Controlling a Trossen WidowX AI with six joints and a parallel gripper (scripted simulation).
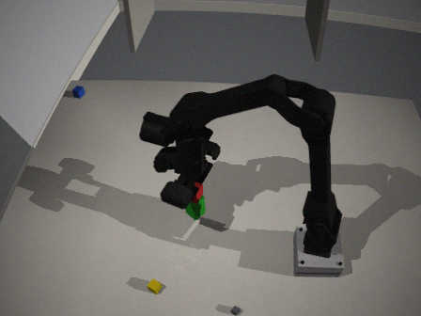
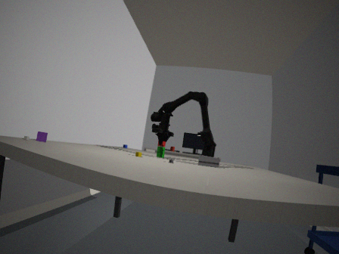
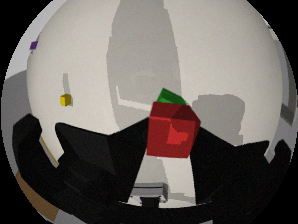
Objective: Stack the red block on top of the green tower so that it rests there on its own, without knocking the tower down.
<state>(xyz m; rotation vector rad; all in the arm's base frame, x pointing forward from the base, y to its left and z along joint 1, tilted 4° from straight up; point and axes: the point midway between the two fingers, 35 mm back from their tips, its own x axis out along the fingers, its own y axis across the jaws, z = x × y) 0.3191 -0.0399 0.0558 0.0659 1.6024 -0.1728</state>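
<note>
The red block is 1 cm above my gripper tip. Round my gripper tip: yellow block (23 cm to the left, 7 cm below, 2 cm ahead); then purple block (58 cm to the left, 37 cm ahead, 6 cm below); then blue block (56 cm ahead, 36 cm to the right, 6 cm below).
</note>
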